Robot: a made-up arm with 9 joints. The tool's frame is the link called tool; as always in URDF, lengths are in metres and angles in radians.
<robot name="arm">
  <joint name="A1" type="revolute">
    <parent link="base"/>
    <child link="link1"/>
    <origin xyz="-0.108 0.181 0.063" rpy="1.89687 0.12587 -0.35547"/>
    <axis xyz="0 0 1"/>
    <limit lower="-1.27" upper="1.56"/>
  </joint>
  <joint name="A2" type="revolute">
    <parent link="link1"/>
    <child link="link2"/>
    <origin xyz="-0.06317 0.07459 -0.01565" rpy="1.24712 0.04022 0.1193"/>
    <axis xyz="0 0 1"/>
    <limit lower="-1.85" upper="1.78"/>
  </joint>
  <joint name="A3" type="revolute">
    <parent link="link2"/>
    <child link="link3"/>
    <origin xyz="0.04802 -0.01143 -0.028" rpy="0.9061 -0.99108 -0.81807"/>
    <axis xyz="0 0 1"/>
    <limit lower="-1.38" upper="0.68"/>
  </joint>
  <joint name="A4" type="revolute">
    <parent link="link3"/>
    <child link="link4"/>
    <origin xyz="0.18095 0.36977 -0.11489" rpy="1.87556 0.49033 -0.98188"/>
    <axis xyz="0 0 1"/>
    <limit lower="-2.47" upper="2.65"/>
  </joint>
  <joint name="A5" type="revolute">
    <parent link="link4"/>
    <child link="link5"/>
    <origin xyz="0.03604 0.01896 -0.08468" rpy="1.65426 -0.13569 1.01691"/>
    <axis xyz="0 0 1"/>
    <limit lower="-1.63" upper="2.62"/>
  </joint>
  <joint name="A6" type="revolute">
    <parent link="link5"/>
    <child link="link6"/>
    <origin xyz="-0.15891 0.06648 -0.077" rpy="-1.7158 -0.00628 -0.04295"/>
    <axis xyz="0 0 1"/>
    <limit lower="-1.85" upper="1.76"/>
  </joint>
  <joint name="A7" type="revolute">
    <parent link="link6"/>
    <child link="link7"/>
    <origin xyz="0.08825 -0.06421 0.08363" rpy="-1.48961 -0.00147 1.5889"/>
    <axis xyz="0 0 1"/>
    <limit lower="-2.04" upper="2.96"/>
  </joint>
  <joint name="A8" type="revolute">
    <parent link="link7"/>
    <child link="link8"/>
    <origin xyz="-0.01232 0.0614 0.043" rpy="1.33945 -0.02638 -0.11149"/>
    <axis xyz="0 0 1"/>
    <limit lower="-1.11" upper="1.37"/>
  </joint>
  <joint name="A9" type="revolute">
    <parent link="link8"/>
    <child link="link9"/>
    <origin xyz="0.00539 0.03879 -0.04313" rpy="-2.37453 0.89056 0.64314"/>
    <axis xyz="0 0 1"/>
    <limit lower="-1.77" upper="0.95"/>
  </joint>
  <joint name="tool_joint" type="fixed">
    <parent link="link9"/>
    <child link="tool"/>
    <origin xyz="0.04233 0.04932 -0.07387" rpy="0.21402 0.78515 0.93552"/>
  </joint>
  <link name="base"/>
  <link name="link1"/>
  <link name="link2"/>
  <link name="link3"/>
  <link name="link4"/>
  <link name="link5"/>
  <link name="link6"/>
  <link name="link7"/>
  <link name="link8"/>
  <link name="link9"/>
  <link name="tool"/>
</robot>
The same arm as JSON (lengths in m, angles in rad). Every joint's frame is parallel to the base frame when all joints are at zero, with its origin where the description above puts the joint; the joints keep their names.
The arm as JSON. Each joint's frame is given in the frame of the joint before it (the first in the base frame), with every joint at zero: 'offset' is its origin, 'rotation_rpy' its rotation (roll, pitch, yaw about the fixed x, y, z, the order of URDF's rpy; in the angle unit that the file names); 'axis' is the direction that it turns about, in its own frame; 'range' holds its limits. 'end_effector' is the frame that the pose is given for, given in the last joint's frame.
{"length_unit": "m", "angle_unit": "rad", "chain": [{"id": "A1", "offset": [-0.108, 0.181, 0.063], "rotation_rpy": [0.0, 0.0, 0.0], "axis": [-0.367394, -0.874087, -0.317795], "range": [-1.27, 1.56]}, {"id": "A2", "offset": [-0.053, 0.01, 0.083], "rotation_rpy": [0.0, 0.0, 0.0], "axis": "-z", "range": [-1.85, 1.78]}, {"id": "A3", "offset": [0.049, -0.006, 0.028], "rotation_rpy": [0.0, 0.0, 0.0], "axis": [-0.813068, 0.474081, -0.337887], "range": [-1.38, 0.68]}, {"id": "A4", "offset": [0.066, -0.323, -0.272], "rotation_rpy": [0.0, 0.0, 0.0], "axis": [-0.082603, 0.0102, 0.99653], "range": [-2.47, 2.65]}, {"id": "A5", "offset": [0.028, 0.034, -0.083], "rotation_rpy": [0.0, 0.0, 0.0], "axis": "+x", "range": [-1.63, 2.62]}, {"id": "A6", "offset": [-0.077, -0.166, 0.046], "rotation_rpy": [0.0, 0.0, 0.0], "axis": [-0.144497, -0.081098, 0.986176], "range": [-1.85, 1.76]}, {"id": "A7", "offset": [0.052, 0.08, 0.099], "rotation_rpy": [0.0, 0.0, 0.0], "axis": "-y", "range": [-2.04, 2.96]}, {"id": "A8", "offset": [0.021, -0.043, -0.059], "rotation_rpy": [0.0, 0.0, 0.0], "axis": [-0.025601, -0.22921, 0.97304], "range": [-1.11, 1.37]}, {"id": "A9", "offset": [-0.003, -0.028, -0.051], "rotation_rpy": [0.0, 0.0, 0.0], "axis": [0.882212, -0.087201, -0.462706], "range": [-1.77, 0.95]}], "end_effector": {"offset": [-0.086, 0.046, -0.013], "rotation_rpy": [2.7511, 0.1589, 2.5724]}}
